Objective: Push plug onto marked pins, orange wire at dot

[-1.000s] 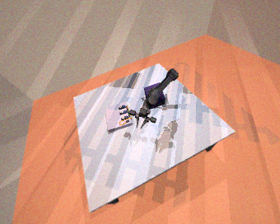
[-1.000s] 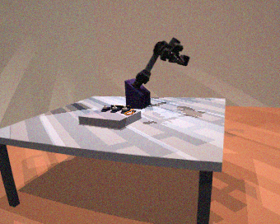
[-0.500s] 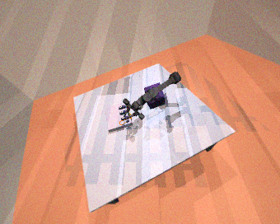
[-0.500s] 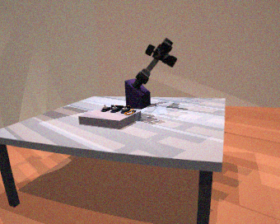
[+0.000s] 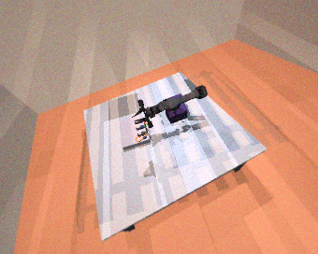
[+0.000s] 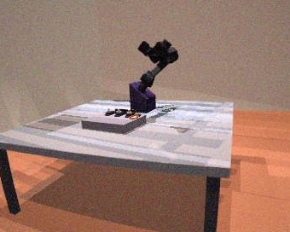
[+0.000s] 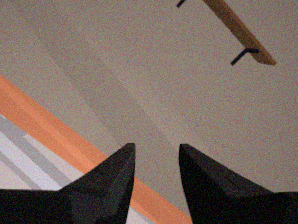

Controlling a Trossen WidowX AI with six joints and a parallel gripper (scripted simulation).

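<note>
My gripper tip is now 60 mm past the red band, 230 mm to the left of it and 330 mm above it. Also, from my gripper tip: dark servo (10 mm behind, 210 mm to the right, 350 mm below); white dot (60 mm behind, 230 mm to the right, 330 mm below); printed holder (100 mm ahead, 210 mm to the right, 380 mm below).
</note>
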